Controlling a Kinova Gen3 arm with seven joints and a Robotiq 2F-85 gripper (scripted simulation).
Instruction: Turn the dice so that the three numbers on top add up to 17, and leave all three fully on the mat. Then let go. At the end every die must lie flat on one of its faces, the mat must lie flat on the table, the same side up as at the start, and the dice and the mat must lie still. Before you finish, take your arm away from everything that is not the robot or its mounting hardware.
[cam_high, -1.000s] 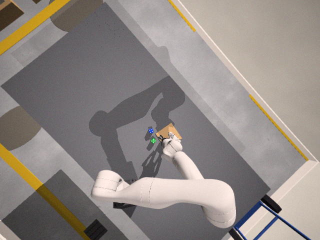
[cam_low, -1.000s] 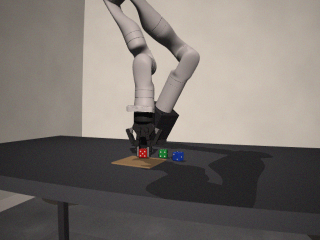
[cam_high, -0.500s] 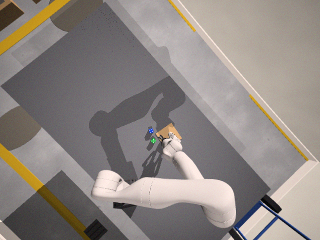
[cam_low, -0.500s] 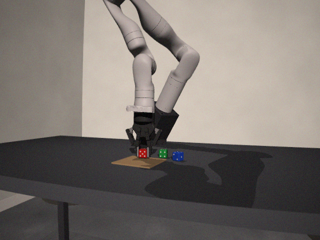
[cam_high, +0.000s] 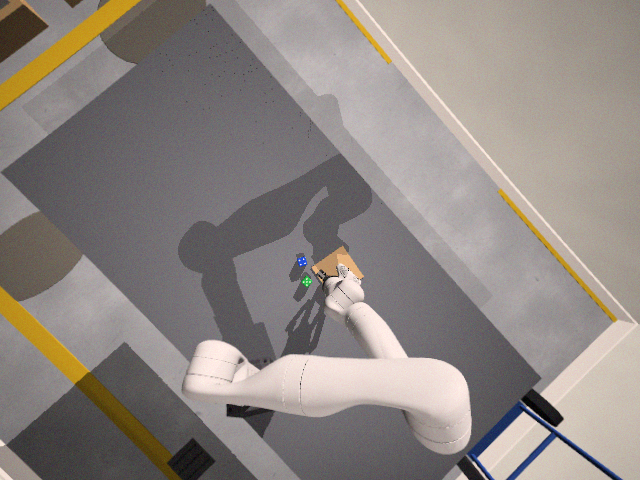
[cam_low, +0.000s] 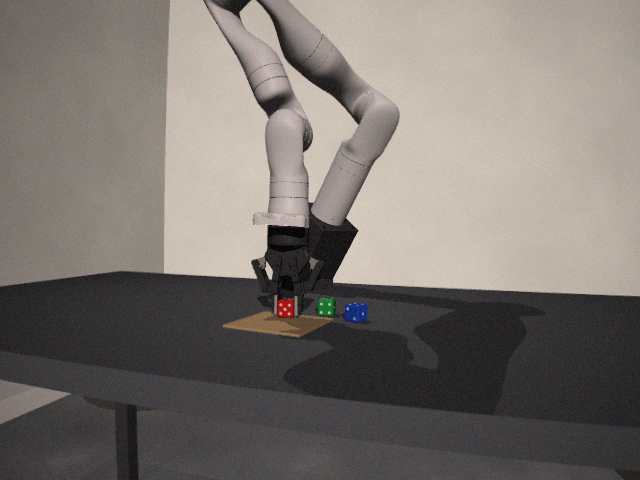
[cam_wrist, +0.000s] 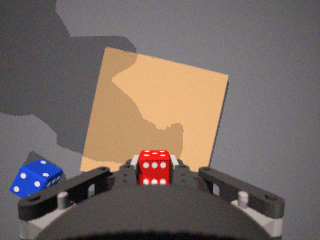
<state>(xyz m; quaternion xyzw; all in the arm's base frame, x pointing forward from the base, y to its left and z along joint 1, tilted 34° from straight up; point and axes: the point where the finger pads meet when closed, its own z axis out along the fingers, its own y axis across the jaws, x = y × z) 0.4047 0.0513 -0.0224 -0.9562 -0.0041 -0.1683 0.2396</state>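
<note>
Right now the red die is right at my hand. Also, from my hand: green die: 60 mm to the left, 60 mm behind, 10 mm below; then tan mat: 40 mm ahead, 20 mm below; then blue die: 120 mm to the left, 30 mm behind, 10 mm below.
</note>
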